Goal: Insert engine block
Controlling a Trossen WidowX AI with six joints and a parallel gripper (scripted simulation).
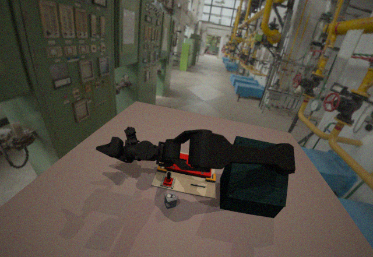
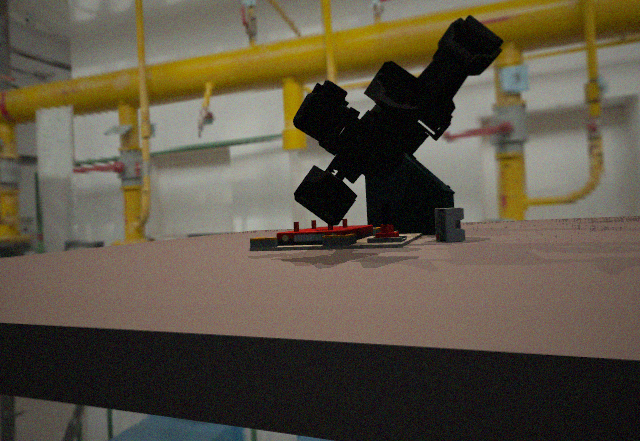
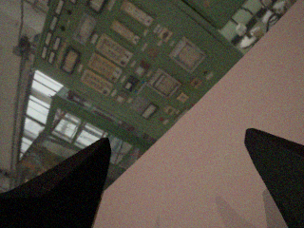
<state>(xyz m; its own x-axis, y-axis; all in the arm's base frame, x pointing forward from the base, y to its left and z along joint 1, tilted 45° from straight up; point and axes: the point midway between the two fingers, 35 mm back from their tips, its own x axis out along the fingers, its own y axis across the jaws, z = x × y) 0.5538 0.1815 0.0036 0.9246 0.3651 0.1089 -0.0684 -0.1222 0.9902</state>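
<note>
Now: the grey engine block 290 mm behind my gripper tip, 20 mm to the left of it and 90 mm below it. Also, from my gripper tip: dark peg: 250 mm behind, 70 mm to the right, 80 mm below; then beige base plate: 290 mm behind, 170 mm to the right, 110 mm below.
</note>
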